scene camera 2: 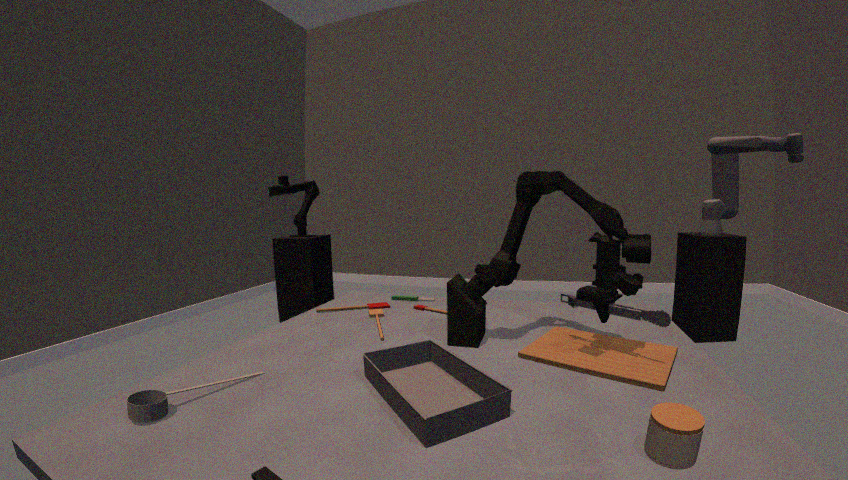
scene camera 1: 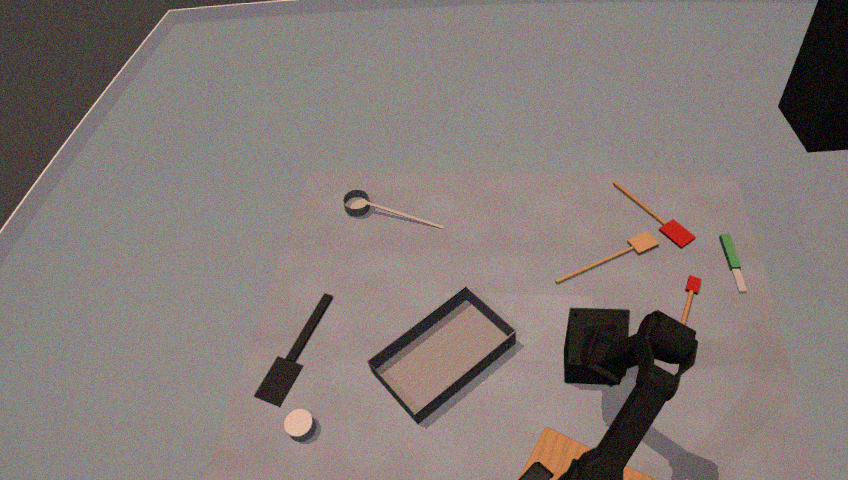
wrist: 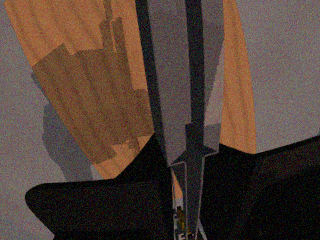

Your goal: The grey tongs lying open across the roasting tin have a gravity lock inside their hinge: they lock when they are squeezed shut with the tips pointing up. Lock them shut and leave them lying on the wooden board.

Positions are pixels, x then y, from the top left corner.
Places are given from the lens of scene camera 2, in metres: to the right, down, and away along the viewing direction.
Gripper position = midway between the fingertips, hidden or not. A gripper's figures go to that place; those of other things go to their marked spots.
gripper (scene camera 2: 603, 322): 0.45, 0.21, 0.83
wooden board (scene camera 2: 644, 364): 0.52, 0.29, 0.73
